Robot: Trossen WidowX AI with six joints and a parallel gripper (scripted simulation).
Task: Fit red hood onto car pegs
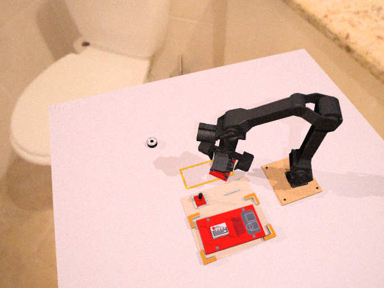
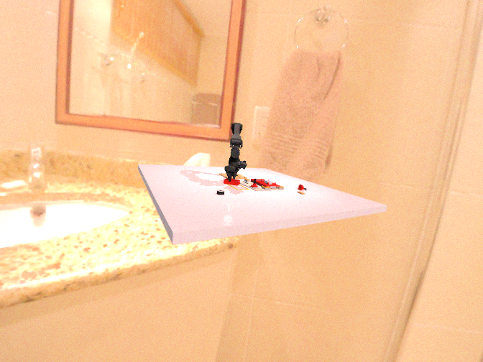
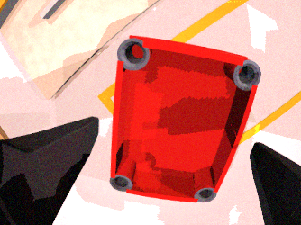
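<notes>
Now: gripper tip 10 mm above the red hood. The rest, counted from my gripper tip: white engine block: 230 mm to the left, 80 mm ahead.
</notes>
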